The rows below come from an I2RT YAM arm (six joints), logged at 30 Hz.
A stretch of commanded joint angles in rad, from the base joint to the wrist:
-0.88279 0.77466 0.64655 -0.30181 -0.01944 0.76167
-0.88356 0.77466 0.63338 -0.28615 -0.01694 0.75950
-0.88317 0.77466 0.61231 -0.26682 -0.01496 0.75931
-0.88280 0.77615 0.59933 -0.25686 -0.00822 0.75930
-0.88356 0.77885 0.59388 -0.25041 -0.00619 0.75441
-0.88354 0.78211 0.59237 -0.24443 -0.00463 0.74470
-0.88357 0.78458 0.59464 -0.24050 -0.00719 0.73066
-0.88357 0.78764 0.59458 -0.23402 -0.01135 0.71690
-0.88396 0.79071 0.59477 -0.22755 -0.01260 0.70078
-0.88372 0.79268 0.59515 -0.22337 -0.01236 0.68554
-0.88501 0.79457 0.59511 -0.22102 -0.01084 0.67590
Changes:
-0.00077 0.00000 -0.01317 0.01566 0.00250 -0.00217
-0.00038 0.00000 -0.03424 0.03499 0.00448 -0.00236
-0.00001 0.00149 -0.04722 0.04495 0.01122 -0.00237
-0.00077 0.00419 -0.05267 0.05140 0.01325 -0.00726
-0.00075 0.00745 -0.05418 0.05738 0.01481 -0.01697
-0.00078 0.00992 -0.05191 0.06131 0.01225 -0.03101
-0.00078 0.01298 -0.05197 0.06779 0.00809 -0.04477
-0.00117 0.01605 -0.05178 0.07426 0.00684 -0.06089
-0.00093 0.01802 -0.05140 0.07844 0.00708 -0.07613
-0.00222 0.01991 -0.05144 0.08079 0.00860 -0.08577

